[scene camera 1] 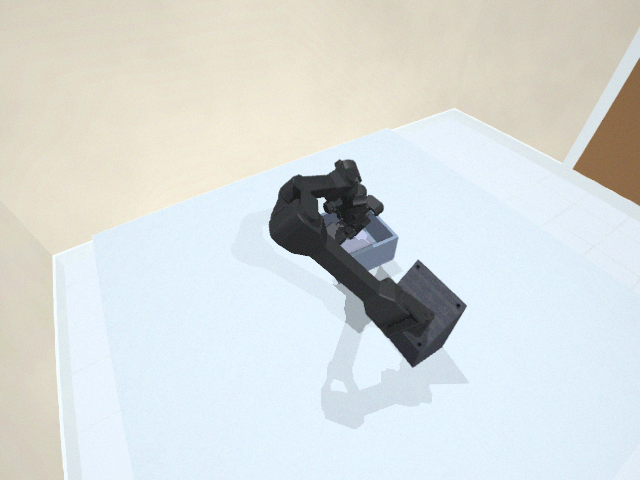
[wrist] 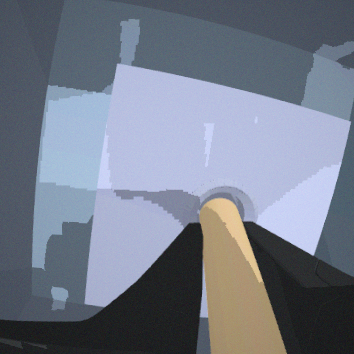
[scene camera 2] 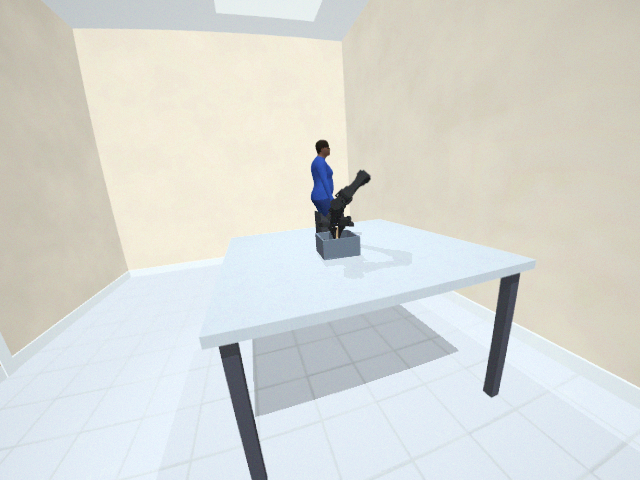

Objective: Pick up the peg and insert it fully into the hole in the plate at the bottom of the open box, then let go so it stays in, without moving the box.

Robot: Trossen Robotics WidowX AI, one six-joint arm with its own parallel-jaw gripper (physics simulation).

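Frame: origin at the arm's base, x ahead, y left, z up, level; millimetres.
Seen in the pictures: gripper, fingertip midpoint: (scene camera 1: 352,236) (wrist: 219,233); arm's base, link origin: (scene camera 1: 415,316) (scene camera 2: 327,220).
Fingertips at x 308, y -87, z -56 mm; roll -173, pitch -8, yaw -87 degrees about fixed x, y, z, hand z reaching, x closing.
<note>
Offsets run from my fingertips to a thing's top centre. "*": to the spot under its first point. Level surfaces: height alone.
The tan peg @(5 mm left, 1 mm back, 76 mm up) (wrist: 237,280) (scene camera 2: 337,233) is held between the gripper's fingers. In the wrist view its far end lies over the round hole @(* 8 mm right, 11 mm ahead, 6 mm down) (wrist: 239,199), covering most of it; a grey rim shows above and beside the end. Whether the end is inside the hole or just above it I cannot tell. The pale lavender plate @(2 mm right, 5 mm ahead, 3 mm down) (wrist: 165,130) (scene camera 1: 363,239) lies on the bottom of the open blue-grey box @(2 mm right, 5 mm ahead, 34 mm up) (scene camera 1: 375,253) (scene camera 2: 341,249) (wrist: 80,37). My gripper (wrist: 219,233) is shut on the peg and points down into the box. In scene camera 1 the arm hides the peg.
The box stands on the pale blue table @(64 mm down) (scene camera 1: 206,330) (scene camera 2: 279,284), close to the arm's dark base block (scene camera 1: 436,294). The box walls surround the plate and the fingers. A person in blue (scene camera 2: 321,178) stands behind the table in scene camera 2.
</note>
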